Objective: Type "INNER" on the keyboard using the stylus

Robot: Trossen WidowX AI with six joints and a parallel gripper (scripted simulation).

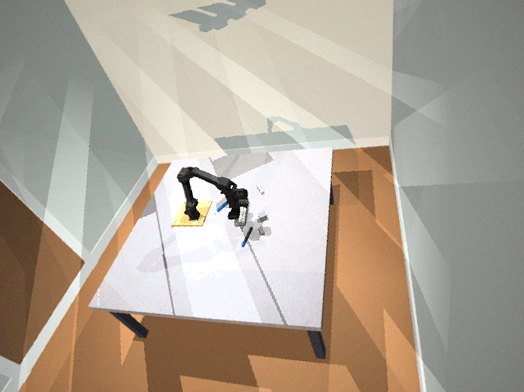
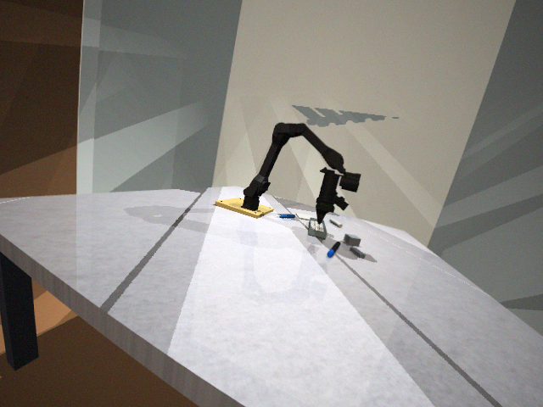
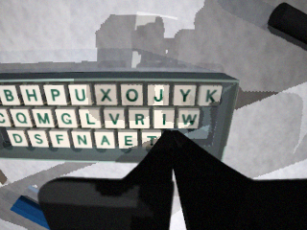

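The blue stylus lies 17 cm behind my gripper tip, 10 cm to the left of it and 3 cm below it. Also, from my gripper tip: white stick: 26 cm to the left, 9 cm ahead, 3 cm below; flat grey piece: 14 cm ahead, 10 cm to the right, 4 cm below; pen: 16 cm to the right, 6 cm ahead, 3 cm below.
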